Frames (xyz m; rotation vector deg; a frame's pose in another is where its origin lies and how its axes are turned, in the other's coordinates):
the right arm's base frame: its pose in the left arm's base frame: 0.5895 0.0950 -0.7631 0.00 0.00 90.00
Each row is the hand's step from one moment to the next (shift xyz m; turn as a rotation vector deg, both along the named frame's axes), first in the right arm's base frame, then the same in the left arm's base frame.
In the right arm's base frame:
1: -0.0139 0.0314 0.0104 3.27 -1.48 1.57
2: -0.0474 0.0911 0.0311 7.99 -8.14 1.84
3: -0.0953 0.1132 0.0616 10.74 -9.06 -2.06
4: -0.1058 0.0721 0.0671 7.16 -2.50 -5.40
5: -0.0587 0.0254 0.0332 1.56 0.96 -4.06
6: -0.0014 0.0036 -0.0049 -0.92 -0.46 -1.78
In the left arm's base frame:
1: -0.0314 -0.0139 0.0104 1.48 3.27 1.57
2: -0.0911 -0.0474 0.0311 8.14 7.99 1.84
3: -0.1132 -0.0953 0.0616 9.06 10.74 -2.06
4: -0.0721 -0.1058 0.0671 2.50 7.16 -5.40
5: -0.0254 -0.0587 0.0332 -0.96 1.56 -4.06
6: -0.0036 -0.0014 -0.0049 0.46 -0.92 -1.78

